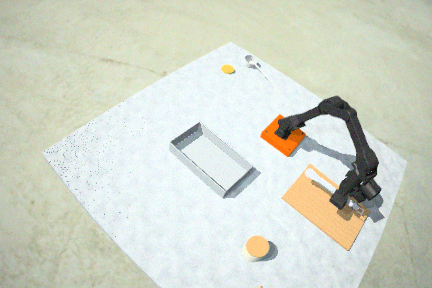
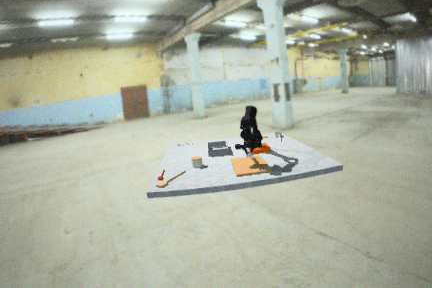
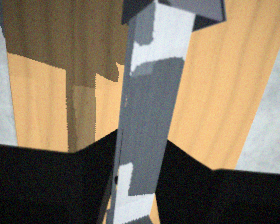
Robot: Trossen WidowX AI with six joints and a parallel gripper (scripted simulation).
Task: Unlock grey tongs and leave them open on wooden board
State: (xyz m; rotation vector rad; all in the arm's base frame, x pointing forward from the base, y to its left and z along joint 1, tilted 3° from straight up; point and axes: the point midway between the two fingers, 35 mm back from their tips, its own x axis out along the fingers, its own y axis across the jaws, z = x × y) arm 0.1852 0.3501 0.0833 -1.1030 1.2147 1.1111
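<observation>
My gripper tip is now 1 cm to the left of the wooden board and 6 cm above it. From my gripper tip the other things lie so: round tub: 36 cm ahead, 17 cm to the right, 3 cm below; roasting tin: 14 cm ahead, 52 cm to the right, 4 cm below; orange disc: 42 cm behind, 81 cm to the right, 6 cm below.
</observation>
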